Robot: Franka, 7 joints.
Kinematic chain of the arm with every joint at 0, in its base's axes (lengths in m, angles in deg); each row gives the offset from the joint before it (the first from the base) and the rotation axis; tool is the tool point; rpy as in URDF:
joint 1: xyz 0 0 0.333 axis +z
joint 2: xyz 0 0 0 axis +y
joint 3: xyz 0 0 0.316 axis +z
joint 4: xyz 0.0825 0 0 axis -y
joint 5: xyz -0.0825 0 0.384 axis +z
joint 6: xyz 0 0 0 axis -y
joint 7: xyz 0.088 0 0 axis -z
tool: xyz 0 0 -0.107 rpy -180 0 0
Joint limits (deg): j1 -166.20..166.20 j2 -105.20..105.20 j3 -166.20..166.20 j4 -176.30..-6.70 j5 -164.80..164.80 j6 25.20..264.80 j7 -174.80..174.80
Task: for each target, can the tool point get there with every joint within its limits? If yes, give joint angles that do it. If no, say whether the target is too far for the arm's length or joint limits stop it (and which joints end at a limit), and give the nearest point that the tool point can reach.
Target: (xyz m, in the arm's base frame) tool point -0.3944 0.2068 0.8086
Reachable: yes | joints -79.00 28.76 -136.07 -100.71 105.89 176.17 -59.88
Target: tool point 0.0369 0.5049 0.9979
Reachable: yes | joints 107.58 16.07 -47.53 -41.35 118.90 104.87 87.89
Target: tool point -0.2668 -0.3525 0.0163
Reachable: yes | joints -14.25 -70.72 -128.20 -127.97 -80.45 128.88 138.12
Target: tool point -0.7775 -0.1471 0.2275
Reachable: yes | joints 33.34 -77.76 115.70 -55.21 117.62 85.63 -108.45
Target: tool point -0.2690 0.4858 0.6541
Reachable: yes | joints 40.53 -24.14 62.17 -116.43 -30.41 183.91 -31.41
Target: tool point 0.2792 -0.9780 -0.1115
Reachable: no: too far | nearest point 0.2158 -0.7559 -0.0106 | short by 0.252 m
